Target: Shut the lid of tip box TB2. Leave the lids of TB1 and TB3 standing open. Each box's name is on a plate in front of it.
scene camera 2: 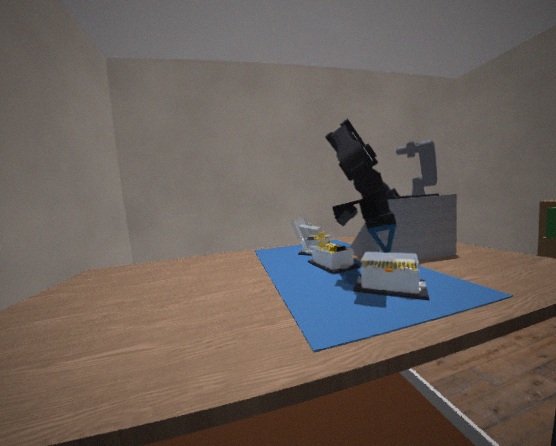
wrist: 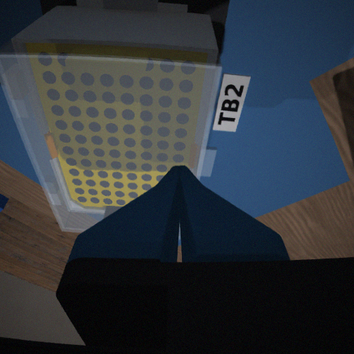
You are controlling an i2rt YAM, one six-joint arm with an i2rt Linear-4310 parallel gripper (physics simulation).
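Frame: origin at the arm's base, x ahead, y left, z up, level; millimetres.
Where they show: gripper, fingertip midpoint: (scene camera 2: pixel 387 252); arm's base, link origin: (scene camera 2: pixel 401 222).
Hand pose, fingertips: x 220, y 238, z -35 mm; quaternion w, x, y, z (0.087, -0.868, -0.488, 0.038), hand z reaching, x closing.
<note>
Each offset is from my fingertips to the top centre of the thing. "spot": to the spot under its first point. Level surfaces: height alone.
Tip box TB2 (wrist: pixel 120 120) has yellow tip rows under a clear lid (wrist: pixel 112 77) in the wrist view, with its name plate (wrist: pixel 231 102) to the right. The nearest white box @(3 mm down, 8 mm ahead, 19 mm left) (scene camera 2: pixel 389 276) in the scene view looks like the same box; its clear lid @(spot: 3 mm down, 15 mm ahead, 35 mm left) (scene camera 2: pixel 390 257) looks down or nearly down. I cannot tell whether it sits fully flush. My gripper (scene camera 2: pixel 385 250) (wrist: pixel 179 176) is shut and empty. Its blue fingertips overlap the box's lower right edge in the wrist view and are close behind or above the box in the scene view. Contact cannot be told.
A middle box @(14 mm down, 67 mm ahead, 199 mm right) (scene camera 2: pixel 332 259) with yellow tips showing and a far box @(spot: 9 mm down, 146 mm ahead, 202 mm right) (scene camera 2: pixel 311 246) with a raised clear lid @(spot: 11 mm up, 133 mm ahead, 440 mm right) (scene camera 2: pixel 299 231) stand farther back on the blue mat @(80 mm down) (scene camera 2: pixel 325 320). Their name plates are not readable. A grey block (scene camera 2: pixel 430 225) stands behind the arm.
</note>
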